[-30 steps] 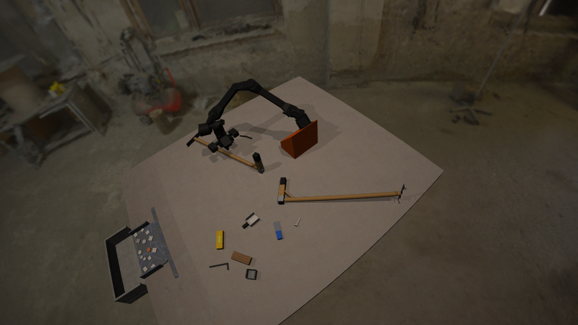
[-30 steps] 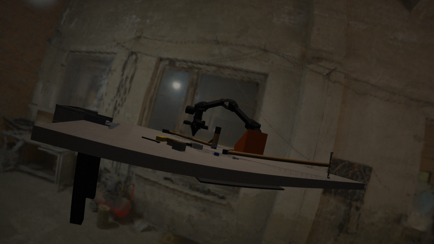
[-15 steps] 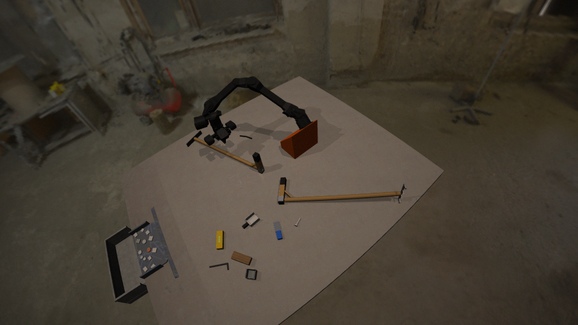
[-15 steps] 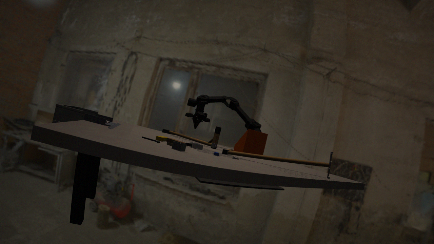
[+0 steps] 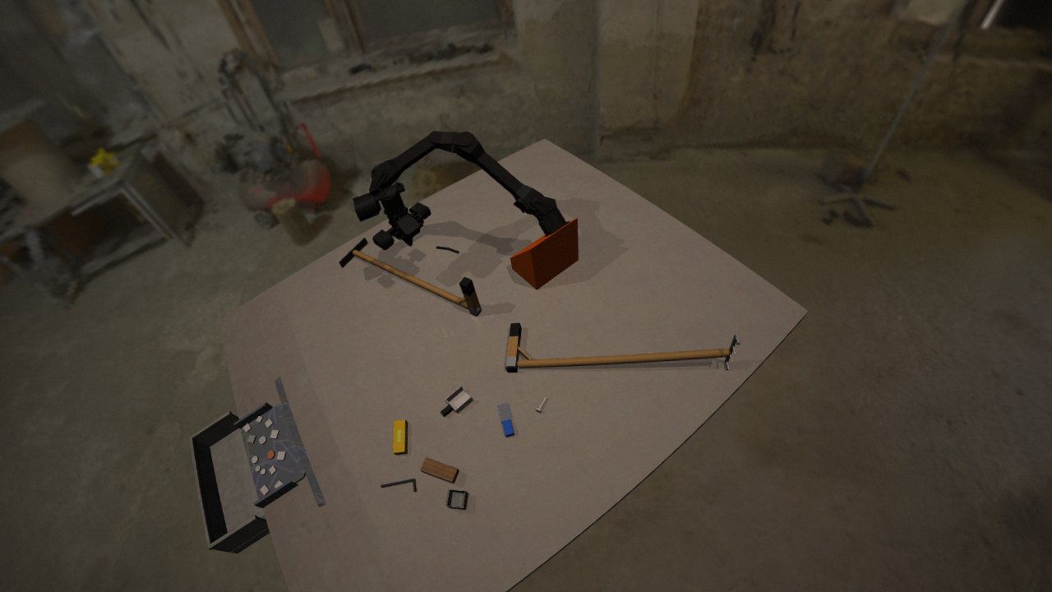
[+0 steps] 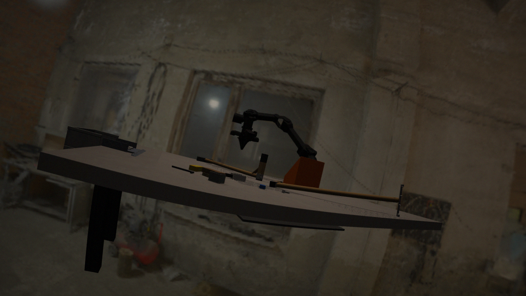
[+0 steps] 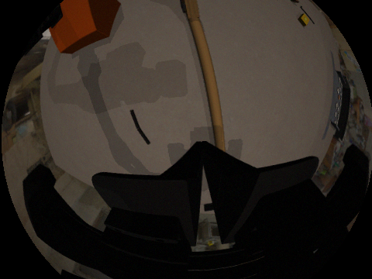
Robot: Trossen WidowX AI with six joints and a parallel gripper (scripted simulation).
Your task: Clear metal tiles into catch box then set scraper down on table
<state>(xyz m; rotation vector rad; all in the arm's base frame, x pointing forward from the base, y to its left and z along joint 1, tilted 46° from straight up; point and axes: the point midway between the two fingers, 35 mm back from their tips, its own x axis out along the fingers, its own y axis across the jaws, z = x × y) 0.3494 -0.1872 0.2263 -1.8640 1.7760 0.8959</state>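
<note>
My gripper tip is 80 mm above the wooden-shafted scraper, 50 mm short of it and 20 mm to the left of it. Also, from my gripper tip: wooden block: 580 mm to the left, 320 mm ahead, 130 mm below; then yellow block: 440 mm to the left, 340 mm ahead, 130 mm below; then blue piece: 580 mm to the left, 140 mm below, 110 mm ahead.
</note>
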